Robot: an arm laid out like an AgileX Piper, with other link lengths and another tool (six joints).
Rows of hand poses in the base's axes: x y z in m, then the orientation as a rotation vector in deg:
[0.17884, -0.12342, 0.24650, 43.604, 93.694, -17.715]
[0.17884, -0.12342, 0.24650, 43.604, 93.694, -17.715]
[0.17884, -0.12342, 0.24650, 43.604, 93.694, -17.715]
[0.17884, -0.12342, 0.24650, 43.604, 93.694, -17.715]
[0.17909, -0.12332, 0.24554, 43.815, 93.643, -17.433]
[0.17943, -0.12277, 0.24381, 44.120, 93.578, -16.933]
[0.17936, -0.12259, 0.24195, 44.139, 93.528, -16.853]
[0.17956, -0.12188, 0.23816, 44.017, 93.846, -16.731]
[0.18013, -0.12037, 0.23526, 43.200, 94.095, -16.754]
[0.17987, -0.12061, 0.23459, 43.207, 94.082, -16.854]
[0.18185, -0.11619, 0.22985, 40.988, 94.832, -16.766]
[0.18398, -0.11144, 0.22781, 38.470, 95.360, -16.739]
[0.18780, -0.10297, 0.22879, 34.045, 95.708, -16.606]
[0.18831, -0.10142, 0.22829, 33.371, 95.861, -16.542]
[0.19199, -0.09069, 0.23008, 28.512, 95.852, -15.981]
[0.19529, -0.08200, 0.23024, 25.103, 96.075, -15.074]
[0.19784, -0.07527, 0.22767, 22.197, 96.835, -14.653]
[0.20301, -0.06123, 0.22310, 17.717, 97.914, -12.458]
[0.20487, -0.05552, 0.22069, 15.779, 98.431, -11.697]
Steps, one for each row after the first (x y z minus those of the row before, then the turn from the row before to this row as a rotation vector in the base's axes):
[0.00000, 0.00000, 0.00000, 0.000, 0.000, 0.000]
[0.00000, 0.00000, 0.00000, 0.000, 0.000, 0.000]
[0.00000, 0.00000, 0.00000, 0.000, 0.000, 0.000]
[0.00025, 0.00010, -0.00096, 0.278, -0.134, 0.005]
[0.00034, 0.00055, -0.00173, 0.458, -0.218, 0.059]
[-0.00007, 0.00018, -0.00186, 0.044, -0.072, 0.020]
[0.00020, 0.00071, -0.00379, 0.088, 0.236, 0.215]
[0.00057, 0.00151, -0.00290, -0.440, 0.180, 0.570]
[-0.00026, -0.00024, -0.00067, -0.058, 0.024, -0.061]
[0.00198, 0.00442, -0.00474, -1.080, 0.519, 1.644]
[0.00213, 0.00475, -0.00204, -1.349, 0.345, 1.760]
[0.00382, 0.00847, 0.00098, -2.461, 0.109, 3.036]
[0.00051, 0.00155, -0.00050, -0.322, 0.105, 0.503]
[0.00368, 0.01073, 0.00179, -2.526, -0.260, 3.517]
[0.00330, 0.00869, 0.00016, -1.394, -0.035, 2.793]
[0.00255, 0.00673, -0.00257, -1.284, 0.642, 2.239]
[0.00517, 0.01404, -0.00457, -0.996, 0.660, 4.315]
[0.00186, 0.00571, -0.00241, -0.539, 0.401, 1.758]

